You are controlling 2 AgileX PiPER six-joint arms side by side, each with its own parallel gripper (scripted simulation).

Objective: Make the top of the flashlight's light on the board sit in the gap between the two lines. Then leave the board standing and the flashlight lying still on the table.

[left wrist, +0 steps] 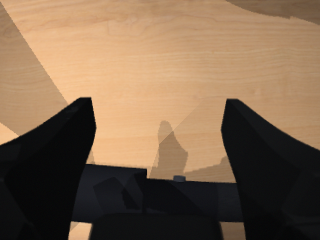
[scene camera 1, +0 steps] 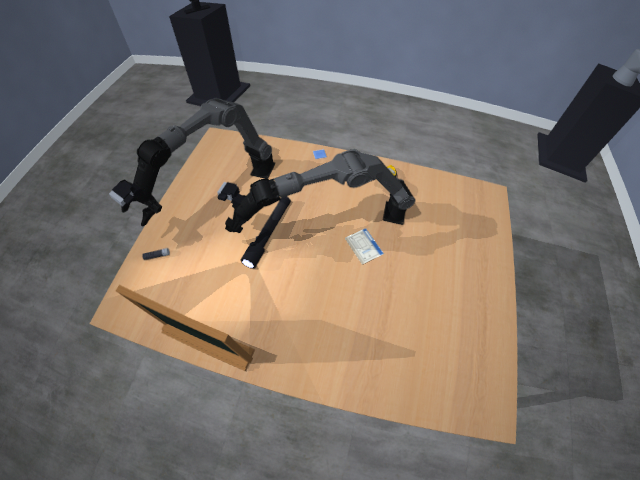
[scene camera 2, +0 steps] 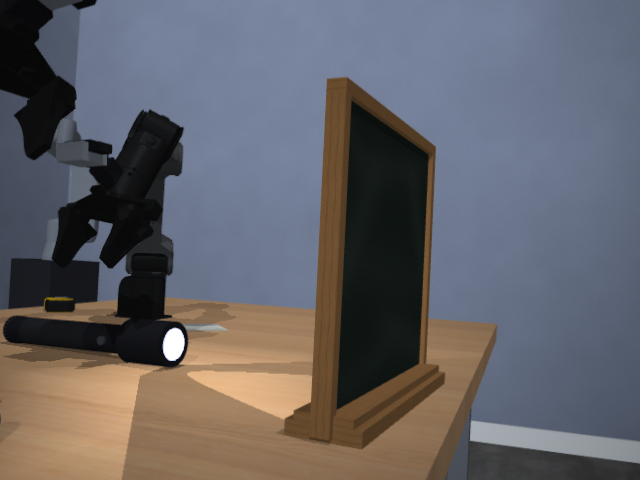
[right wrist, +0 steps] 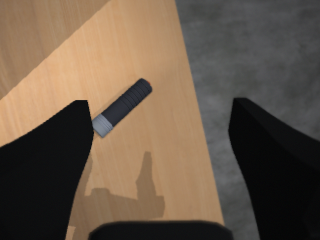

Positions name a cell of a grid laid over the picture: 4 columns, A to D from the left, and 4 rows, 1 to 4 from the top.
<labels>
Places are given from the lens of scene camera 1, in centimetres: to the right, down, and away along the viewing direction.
wood-framed board (scene camera 1: B4): -23, 35, 87
booklet (scene camera 1: C3): 15, 2, 110
The marked spots on the booklet and the wood-framed board are 56 cm apart.
</labels>
